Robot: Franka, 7 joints.
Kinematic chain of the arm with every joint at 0, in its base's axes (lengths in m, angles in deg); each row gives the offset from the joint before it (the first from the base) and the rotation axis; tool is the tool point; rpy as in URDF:
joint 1: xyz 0 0 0.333 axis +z
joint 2: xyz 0 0 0 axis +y
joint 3: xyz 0 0 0.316 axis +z
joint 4: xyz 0.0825 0 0 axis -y
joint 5: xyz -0.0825 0 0.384 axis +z
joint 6: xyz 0 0 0 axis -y
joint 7: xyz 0.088 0 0 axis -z
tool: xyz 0 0 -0.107 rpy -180 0 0
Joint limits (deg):
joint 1: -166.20..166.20
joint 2: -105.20..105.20
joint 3: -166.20..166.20
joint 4: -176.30..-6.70
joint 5: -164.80..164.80
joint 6: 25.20..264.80
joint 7: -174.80..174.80
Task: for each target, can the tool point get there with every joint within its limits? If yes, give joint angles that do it. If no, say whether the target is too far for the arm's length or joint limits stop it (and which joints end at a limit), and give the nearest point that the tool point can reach.
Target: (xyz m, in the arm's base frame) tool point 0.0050 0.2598 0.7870
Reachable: yes | joints 22.95 -73.52 22.45 -136.12 128.68 117.98 60.44
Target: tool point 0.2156 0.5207 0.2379
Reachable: yes | joints 59.87 39.13 8.31 -126.58 -1.17 241.98 107.22
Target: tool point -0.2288 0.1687 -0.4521
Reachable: no: joint limits stop it (at a limit: joint 2) | nearest point -0.2287 0.1686 -0.3608 | short by 0.091 m
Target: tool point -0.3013 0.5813 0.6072
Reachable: yes | joints -96.11 -38.28 -120.17 -51.07 -18.71 69.62 -20.23
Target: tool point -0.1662 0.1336 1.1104
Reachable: yes | joints 58.69 -8.39 82.10 -26.72 -84.19 87.27 -10.07
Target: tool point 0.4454 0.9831 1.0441
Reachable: no: too far | nearest point 0.2956 0.6525 0.8050 | short by 0.435 m
